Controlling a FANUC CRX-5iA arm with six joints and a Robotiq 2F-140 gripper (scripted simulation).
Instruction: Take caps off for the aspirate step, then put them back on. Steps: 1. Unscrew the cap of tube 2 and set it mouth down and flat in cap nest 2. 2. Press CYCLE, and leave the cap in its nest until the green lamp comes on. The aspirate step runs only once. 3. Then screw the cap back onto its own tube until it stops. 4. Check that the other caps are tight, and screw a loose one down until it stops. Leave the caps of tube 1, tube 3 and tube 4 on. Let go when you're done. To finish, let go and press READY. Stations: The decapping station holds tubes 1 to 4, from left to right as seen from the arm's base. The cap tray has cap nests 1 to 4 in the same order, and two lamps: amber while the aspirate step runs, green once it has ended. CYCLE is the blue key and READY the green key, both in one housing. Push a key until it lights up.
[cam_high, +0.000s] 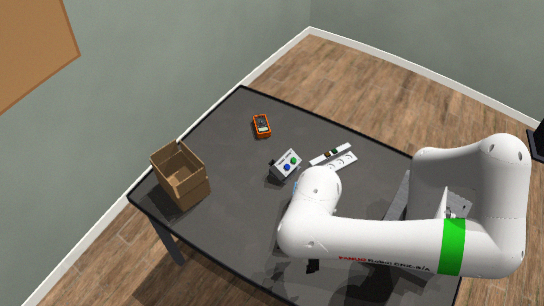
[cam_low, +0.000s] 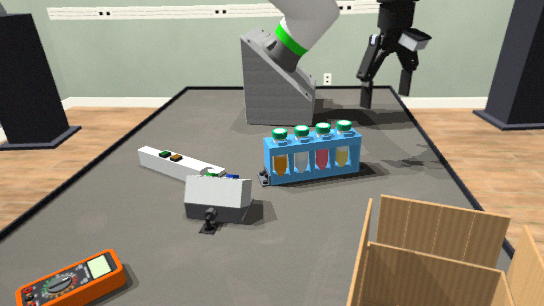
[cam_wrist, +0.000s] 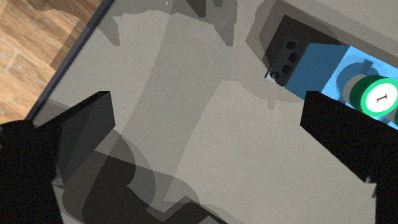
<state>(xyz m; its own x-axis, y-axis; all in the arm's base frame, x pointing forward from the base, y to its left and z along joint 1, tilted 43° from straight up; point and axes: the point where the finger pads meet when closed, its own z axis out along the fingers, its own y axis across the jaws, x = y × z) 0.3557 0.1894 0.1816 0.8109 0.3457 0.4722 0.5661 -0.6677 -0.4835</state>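
The cap 2 is 170 mm to the right of my hand, 100 mm ahead of it and 40 mm below it. The rest, counted from my hand: cap 1: 120 mm to the right, 80 mm ahead, 40 mm below; cap 4: 270 mm to the right, 120 mm ahead, 40 mm below; cap 3: 220 mm to the right, 110 mm ahead, 40 mm below.
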